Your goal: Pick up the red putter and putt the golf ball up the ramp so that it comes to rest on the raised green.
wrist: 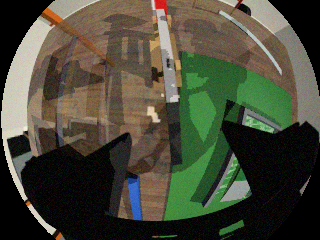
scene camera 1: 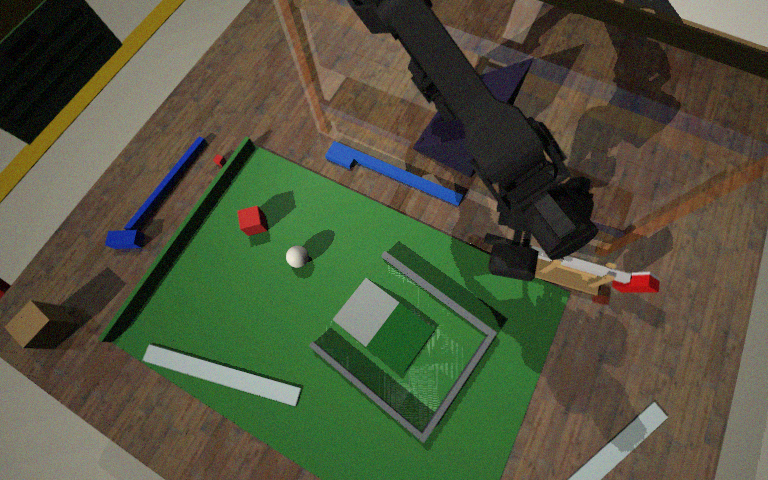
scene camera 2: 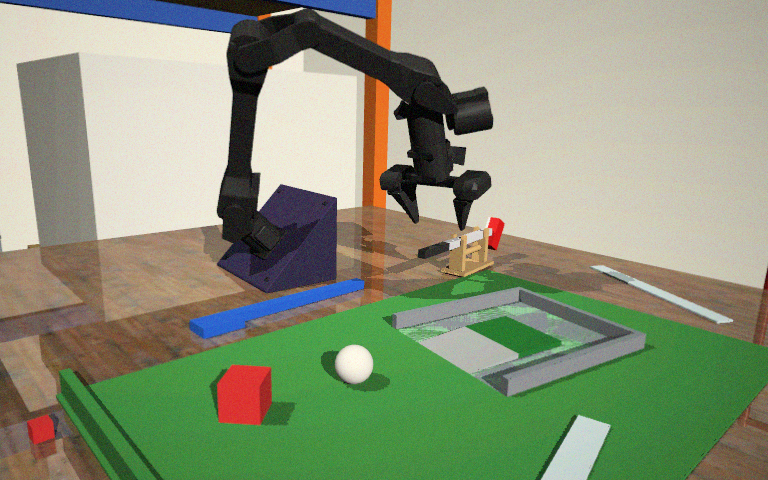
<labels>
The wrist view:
gripper: 178, 131
mat: 214, 90
grey-walled pen: 239, 187
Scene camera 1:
gripper: 521, 238
putter: 624, 282
mat: 225, 297
grey-walled pen: 393, 333
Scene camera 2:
gripper: 439, 226
white golf ball: 354, 364
putter: 453, 243
mat: 667, 404
grey-walled pen: 476, 347
</labels>
